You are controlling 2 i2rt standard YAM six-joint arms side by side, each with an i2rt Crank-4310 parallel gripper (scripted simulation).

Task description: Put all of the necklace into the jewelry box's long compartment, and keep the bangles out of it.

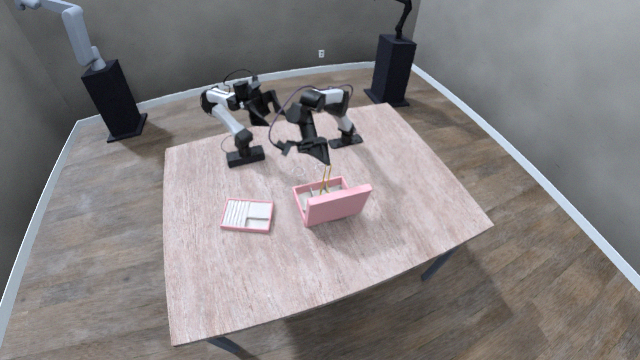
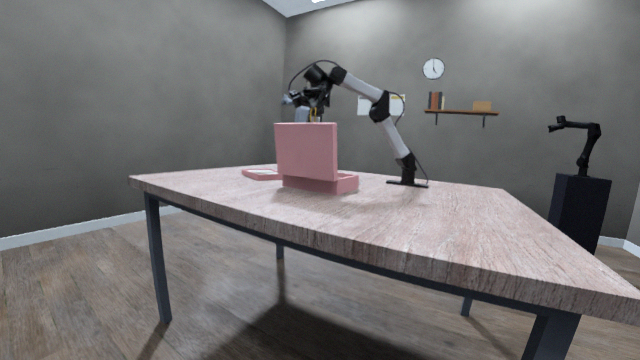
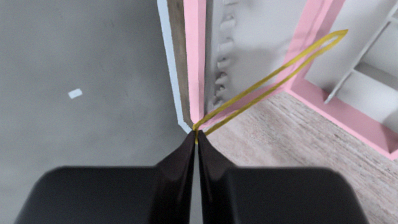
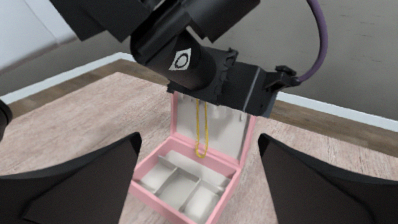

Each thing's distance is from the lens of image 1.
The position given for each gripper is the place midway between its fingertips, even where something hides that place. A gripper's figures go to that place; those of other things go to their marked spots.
left gripper [image 1: 328, 165]: 0.96 m
right gripper [image 1: 278, 120]: 1.04 m
pink tray [image 1: 240, 214]: 1.20 m
